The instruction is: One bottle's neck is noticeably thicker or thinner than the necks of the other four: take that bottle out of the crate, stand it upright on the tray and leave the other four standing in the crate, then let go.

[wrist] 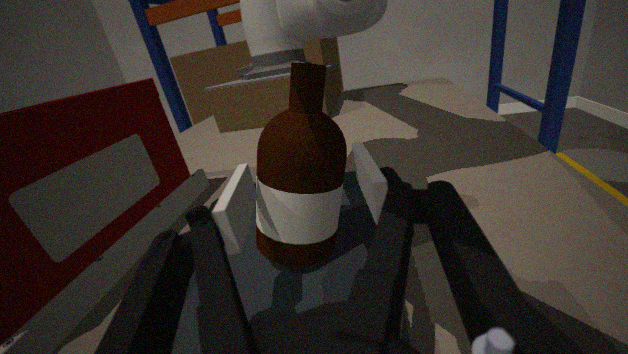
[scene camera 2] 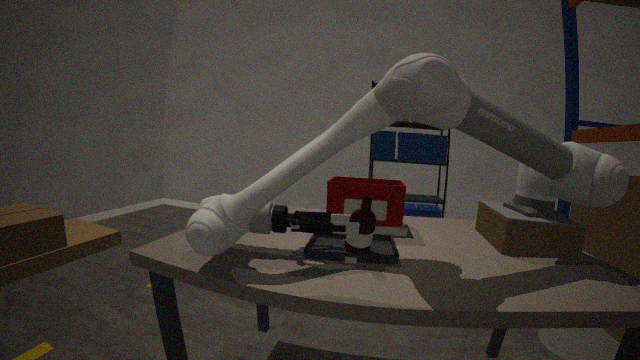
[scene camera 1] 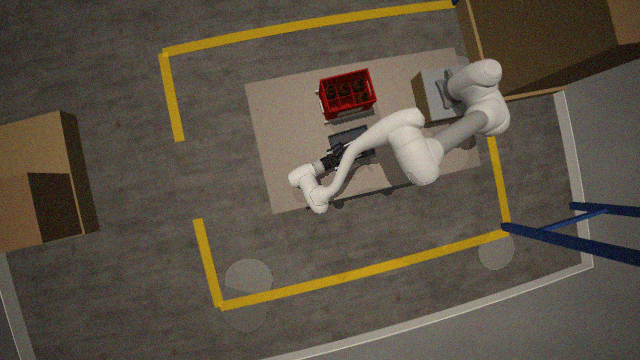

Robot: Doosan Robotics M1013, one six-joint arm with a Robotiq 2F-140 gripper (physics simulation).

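Frame: origin at the arm's base, x left, y back, z up, level; metres.
Where they show: gripper, fingertip midpoint: point(wrist: 303, 170) point(scene camera 2: 356, 224); arm's base, origin of the base link: point(wrist: 281, 72) point(scene camera 2: 532, 212) point(scene camera 1: 451, 91).
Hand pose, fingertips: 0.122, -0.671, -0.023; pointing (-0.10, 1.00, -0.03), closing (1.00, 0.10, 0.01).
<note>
Each offset is from my fingertips to the top centre of the thing, as dx, dy, dz. "spot": to the spot under its first point. Level surfaces: height alone.
A brown bottle with a white label @(-0.002, +0.015, +0.079) point(scene camera 2: 367, 220) point(wrist: 300, 160) stands upright on the dark tray point(scene camera 1: 350, 134) point(scene camera 2: 386, 249) point(wrist: 330, 287). My gripper point(scene camera 1: 342, 148) point(scene camera 2: 351, 225) point(wrist: 303, 170) is open, its pads on either side of the bottle. Gaps show between both pads and the glass in the wrist view. The red crate @(-0.308, +0.045, +0.086) point(scene camera 1: 327, 109) point(scene camera 2: 340, 192) point(wrist: 100, 110) stands beside the tray. Several brown bottles @(-0.347, +0.048, +0.074) point(scene camera 1: 343, 88) stand in its compartments in scene camera 1; their necks are too small there to compare.
A grey bar @(spot: -0.203, +0.052, -0.072) point(wrist: 150, 229) runs along the crate's tray-facing side. The arm's base stands on a brown box point(scene camera 1: 421, 95) point(scene camera 2: 530, 235) point(wrist: 250, 110) on the table @(dz -0.089) point(scene camera 1: 280, 150) point(scene camera 2: 450, 300). A shelf unit point(scene camera 2: 410, 161) stands behind.
</note>
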